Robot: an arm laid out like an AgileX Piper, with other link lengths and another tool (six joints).
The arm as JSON. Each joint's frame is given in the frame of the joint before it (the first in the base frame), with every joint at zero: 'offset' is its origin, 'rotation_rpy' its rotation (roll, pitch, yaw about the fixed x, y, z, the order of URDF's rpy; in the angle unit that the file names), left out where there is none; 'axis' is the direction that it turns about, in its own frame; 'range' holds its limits. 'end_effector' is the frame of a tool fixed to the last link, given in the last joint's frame.
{
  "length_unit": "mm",
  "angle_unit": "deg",
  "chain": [
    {
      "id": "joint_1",
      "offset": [
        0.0,
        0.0,
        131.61
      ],
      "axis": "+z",
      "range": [
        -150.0,
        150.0
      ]
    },
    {
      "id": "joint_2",
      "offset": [
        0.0,
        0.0,
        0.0
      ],
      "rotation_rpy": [
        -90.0,
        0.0,
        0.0
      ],
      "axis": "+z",
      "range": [
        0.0,
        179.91
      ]
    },
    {
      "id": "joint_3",
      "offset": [
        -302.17,
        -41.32,
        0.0
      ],
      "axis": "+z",
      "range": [
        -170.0,
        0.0
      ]
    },
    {
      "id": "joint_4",
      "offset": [
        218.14,
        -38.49,
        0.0
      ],
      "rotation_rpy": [
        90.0,
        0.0,
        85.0
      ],
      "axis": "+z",
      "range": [
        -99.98,
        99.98
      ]
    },
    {
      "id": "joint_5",
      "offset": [
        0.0,
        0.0,
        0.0
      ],
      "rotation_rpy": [
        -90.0,
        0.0,
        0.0
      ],
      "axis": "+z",
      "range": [
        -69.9,
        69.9
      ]
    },
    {
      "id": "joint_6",
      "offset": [
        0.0,
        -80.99,
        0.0
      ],
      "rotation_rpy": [
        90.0,
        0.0,
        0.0
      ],
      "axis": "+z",
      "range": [
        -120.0,
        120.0
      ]
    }
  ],
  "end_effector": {
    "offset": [
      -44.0,
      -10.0,
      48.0
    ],
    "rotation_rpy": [
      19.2,
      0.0,
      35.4
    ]
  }
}
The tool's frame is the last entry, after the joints.
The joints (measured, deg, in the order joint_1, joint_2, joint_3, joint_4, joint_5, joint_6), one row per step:
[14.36, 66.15, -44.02, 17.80, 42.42, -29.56]
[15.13, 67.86, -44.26, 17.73, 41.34, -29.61]
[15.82, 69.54, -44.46, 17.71, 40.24, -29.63]
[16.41, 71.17, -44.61, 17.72, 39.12, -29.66]
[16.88, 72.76, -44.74, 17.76, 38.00, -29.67]
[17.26, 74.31, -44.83, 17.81, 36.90, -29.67]
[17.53, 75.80, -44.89, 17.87, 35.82, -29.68]
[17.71, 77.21, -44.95, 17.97, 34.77, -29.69]
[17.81, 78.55, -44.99, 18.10, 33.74, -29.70]
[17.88, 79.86, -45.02, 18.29, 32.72, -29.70]
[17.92, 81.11, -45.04, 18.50, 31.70, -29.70]
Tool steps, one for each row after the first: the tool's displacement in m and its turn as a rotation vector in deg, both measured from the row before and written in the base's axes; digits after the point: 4 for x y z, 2 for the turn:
[0.0058, 0.0041, -0.0040, -0.30, 0.37, 0.52]
[0.0056, 0.0039, -0.0043, -0.25, 0.38, 0.40]
[0.0054, 0.0035, -0.0045, -0.23, 0.36, 0.29]
[0.0053, 0.0031, -0.0046, -0.21, 0.35, 0.15]
[0.0051, 0.0027, -0.0049, -0.21, 0.37, 0.05]
[0.0050, 0.0022, -0.0050, -0.21, 0.35, -0.05]
[0.0048, 0.0017, -0.0048, -0.16, 0.31, -0.15]
[0.0046, 0.0013, -0.0047, -0.13, 0.29, -0.23]
[0.0044, 0.0011, -0.0047, -0.09, 0.30, -0.30]
[0.0043, 0.0009, -0.0045, -0.06, 0.25, -0.34]

